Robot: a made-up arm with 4 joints.
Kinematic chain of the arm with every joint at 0, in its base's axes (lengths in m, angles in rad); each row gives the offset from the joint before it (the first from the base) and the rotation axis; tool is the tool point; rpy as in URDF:
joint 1: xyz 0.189 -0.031 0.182 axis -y
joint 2: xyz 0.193 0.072 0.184 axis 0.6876 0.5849 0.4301
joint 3: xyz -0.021 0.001 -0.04 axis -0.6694 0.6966 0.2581
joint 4: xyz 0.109 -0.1 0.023 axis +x
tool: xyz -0.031 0.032 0.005 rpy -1.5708 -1.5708 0
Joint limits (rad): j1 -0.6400..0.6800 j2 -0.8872..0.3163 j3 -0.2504..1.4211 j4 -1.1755..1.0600
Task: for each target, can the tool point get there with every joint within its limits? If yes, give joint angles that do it. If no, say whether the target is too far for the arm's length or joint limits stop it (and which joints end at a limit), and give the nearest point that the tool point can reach.
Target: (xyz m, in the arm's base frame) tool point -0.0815 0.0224 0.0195
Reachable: no: joint limits stop it (at a limit: joint 1, joint 2, joint 3, joint 4) | nearest point 0.1622 -0.0372 0.4930 | short by 0.536 m
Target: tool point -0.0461 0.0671 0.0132
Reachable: no: joint limits stop it (at a limit: joint 1, joint 2, joint 3) | nearest point 0.4509 0.0215 0.1085 | short by 0.508 m
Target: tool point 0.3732 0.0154 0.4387
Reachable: yes | joints 0.4582 0.1463 0.8340 0.4116
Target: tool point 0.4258 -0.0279 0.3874
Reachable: yes | joints 0.1341 -0.4271 0.8690 -0.5162
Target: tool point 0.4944 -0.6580 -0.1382
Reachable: no: too far | nearest point 0.4752 -0.0530 0.1600 | short by 0.675 m
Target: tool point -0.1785 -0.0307 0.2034
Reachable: no: joint limits stop it (at a limit: joint 1, joint 2, joint 3, joint 4) | nearest point 0.1622 -0.0372 0.4930 | short by 0.447 m
